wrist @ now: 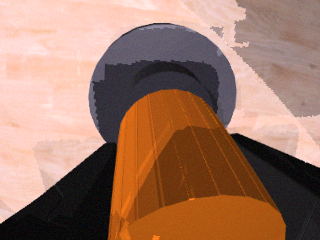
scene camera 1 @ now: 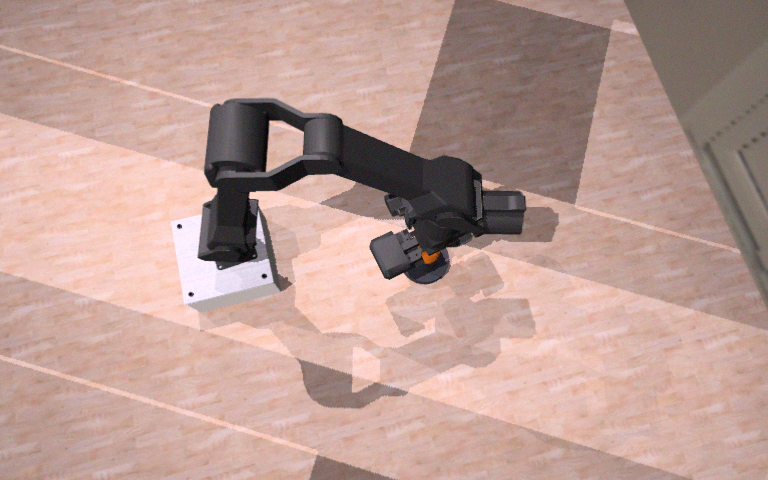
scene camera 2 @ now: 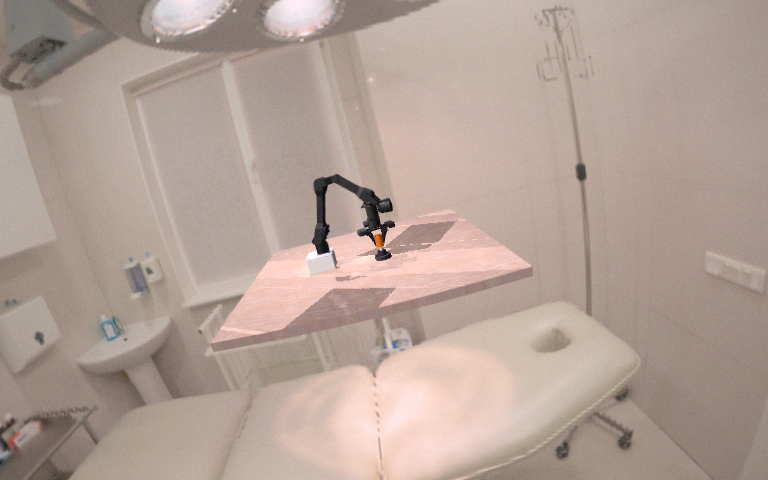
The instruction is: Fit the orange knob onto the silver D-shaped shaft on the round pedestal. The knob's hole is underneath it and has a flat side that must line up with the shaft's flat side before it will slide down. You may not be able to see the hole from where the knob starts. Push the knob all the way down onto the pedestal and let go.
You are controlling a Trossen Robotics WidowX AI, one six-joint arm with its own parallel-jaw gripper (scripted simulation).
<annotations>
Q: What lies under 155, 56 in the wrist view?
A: A round pedestal.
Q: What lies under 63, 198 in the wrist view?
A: My gripper.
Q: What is my gripper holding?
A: An orange knob.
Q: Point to a round pedestal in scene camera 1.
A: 429, 273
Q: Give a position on an orange knob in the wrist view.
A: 176, 164
</annotations>
